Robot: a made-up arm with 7 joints. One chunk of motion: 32 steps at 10 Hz.
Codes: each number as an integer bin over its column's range. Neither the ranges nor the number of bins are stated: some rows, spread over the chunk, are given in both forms.
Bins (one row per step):
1: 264 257 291 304 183 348 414
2: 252 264 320 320 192 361 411
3: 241 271 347 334 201 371 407
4: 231 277 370 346 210 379 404
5: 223 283 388 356 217 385 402
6: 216 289 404 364 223 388 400
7: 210 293 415 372 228 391 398
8: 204 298 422 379 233 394 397
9: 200 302 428 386 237 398 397
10: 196 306 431 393 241 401 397
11: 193 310 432 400 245 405 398
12: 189 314 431 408 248 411 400
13: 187 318 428 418 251 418 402
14: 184 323 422 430 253 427 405
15: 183 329 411 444 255 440 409
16: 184 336 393 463 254 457 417
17: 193 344 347 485 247 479 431
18: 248 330 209 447 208 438 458
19: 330 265 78 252 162 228 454
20: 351 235 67 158 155 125 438
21: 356 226 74 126 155 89 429
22: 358 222 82 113 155 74 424
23: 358 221 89 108 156 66 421
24: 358 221 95 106 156 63 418
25: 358 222 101 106 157 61 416
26: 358 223 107 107 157 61 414
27: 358 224 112 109 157 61 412
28: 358 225 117 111 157 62 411
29: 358 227 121 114 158 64 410
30: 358 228 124 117 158 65 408
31: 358 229 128 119 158 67 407
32: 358 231 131 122 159 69 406
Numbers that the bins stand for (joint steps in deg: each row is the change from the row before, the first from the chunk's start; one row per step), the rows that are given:
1: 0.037 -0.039 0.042 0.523 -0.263 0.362 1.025
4: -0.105 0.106 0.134 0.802 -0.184 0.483 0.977
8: -0.222 0.258 0.195 1.022 -0.116 0.542 0.942
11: -0.269 0.345 0.207 1.161 -0.081 0.585 0.947
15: -0.312 0.482 0.183 1.454 -0.051 0.722 1.001
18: -0.032 0.489 -0.055 1.474 -0.189 0.714 1.241
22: 0.441 -0.293 -0.204 -0.748 -0.345 -0.710 1.074
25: 0.441 -0.293 -0.181 -0.795 -0.339 -0.761 1.035
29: 0.441 -0.256 -0.158 -0.741 -0.336 -0.750 1.006
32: 0.441 -0.227 -0.146 -0.688 -0.333 -0.730 0.986
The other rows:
2: -0.015 0.012 0.076 0.629 -0.236 0.413 1.011
3: -0.062 0.062 0.107 0.722 -0.210 0.452 0.991
5: -0.140 0.149 0.156 0.869 -0.163 0.507 0.967
6: -0.170 0.193 0.174 0.922 -0.145 0.519 0.957
7: -0.196 0.222 0.187 0.975 -0.131 0.530 0.947
9: -0.239 0.287 0.203 1.068 -0.104 0.558 0.942
10: -0.256 0.316 0.206 1.115 -0.093 0.569 0.942
12: -0.286 0.374 0.206 1.215 -0.072 0.609 0.957
13: -0.295 0.403 0.203 1.281 -0.063 0.636 0.967
14: -0.308 0.439 0.195 1.361 -0.057 0.671 0.981
16: -0.308 0.533 0.161 1.581 -0.054 0.789 1.040
17: -0.269 0.591 0.107 1.727 -0.075 0.875 1.109
19: 0.321 0.019 -0.208 0.177 -0.324 -0.108 1.221
20: 0.411 -0.198 -0.221 -0.449 -0.345 -0.511 1.143
21: 0.433 -0.264 -0.213 -0.662 -0.345 -0.652 1.099
23: 0.441 -0.300 -0.195 -0.781 -0.342 -0.742 1.060
24: 0.441 -0.300 -0.188 -0.795 -0.342 -0.753 1.045
26: 0.441 -0.285 -0.174 -0.788 -0.339 -0.761 1.025
27: 0.441 -0.278 -0.168 -0.775 -0.339 -0.761 1.016
28: 0.441 -0.271 -0.163 -0.761 -0.339 -0.757 1.011
30: 0.441 -0.249 -0.154 -0.722 -0.336 -0.746 0.996
31: 0.441 -0.242 -0.150 -0.708 -0.336 -0.738 0.991

